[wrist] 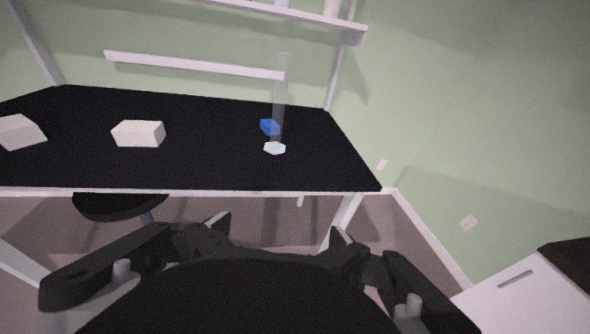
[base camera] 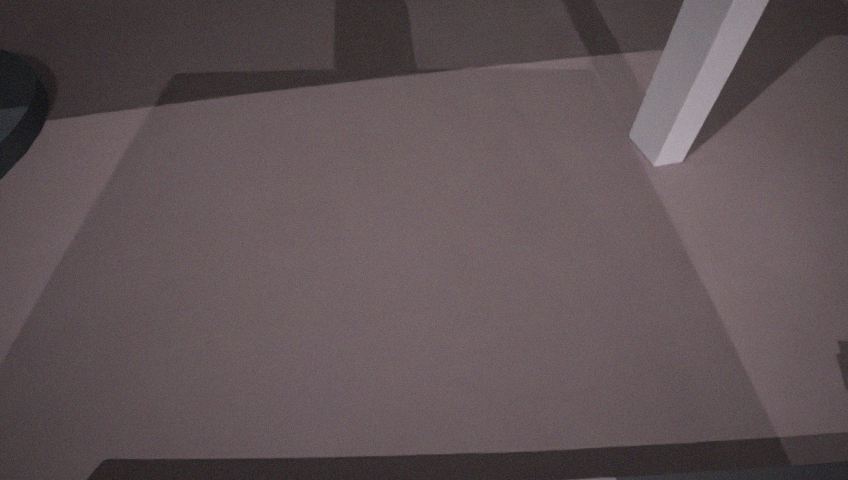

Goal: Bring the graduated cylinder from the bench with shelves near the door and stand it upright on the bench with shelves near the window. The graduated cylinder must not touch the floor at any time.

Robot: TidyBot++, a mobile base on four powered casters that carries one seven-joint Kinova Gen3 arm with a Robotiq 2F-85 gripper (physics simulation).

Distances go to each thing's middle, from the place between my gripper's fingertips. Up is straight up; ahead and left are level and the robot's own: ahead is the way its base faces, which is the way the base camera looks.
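You'd find my hand 70 mm to the right of the graduated cylinder (wrist: 274,147), 540 mm short of it and 90 mm above it.
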